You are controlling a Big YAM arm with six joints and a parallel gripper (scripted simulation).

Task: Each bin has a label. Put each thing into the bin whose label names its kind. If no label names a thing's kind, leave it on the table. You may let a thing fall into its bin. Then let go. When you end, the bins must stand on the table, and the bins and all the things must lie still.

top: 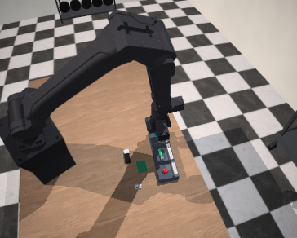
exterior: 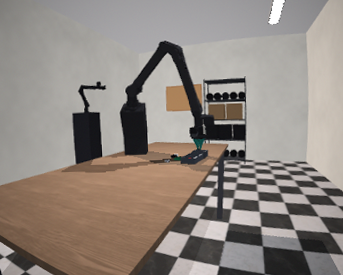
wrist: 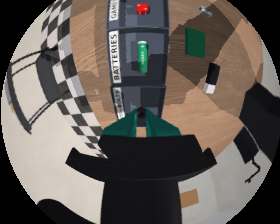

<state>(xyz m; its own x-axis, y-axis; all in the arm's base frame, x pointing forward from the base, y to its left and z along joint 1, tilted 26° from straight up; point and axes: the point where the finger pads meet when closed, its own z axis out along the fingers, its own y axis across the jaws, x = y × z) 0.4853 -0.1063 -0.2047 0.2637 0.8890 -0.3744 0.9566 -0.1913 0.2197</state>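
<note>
Right now my hand is 2 cm past the green battery, 8 cm to the left of it and 4 cm above it. From my hand the other things lie so: small black piece 1 cm below; then bin row 2 cm behind, 8 cm to the right, 3 cm below; then flat green square 12 cm behind, 9 cm to the right, 5 cm below.
</note>
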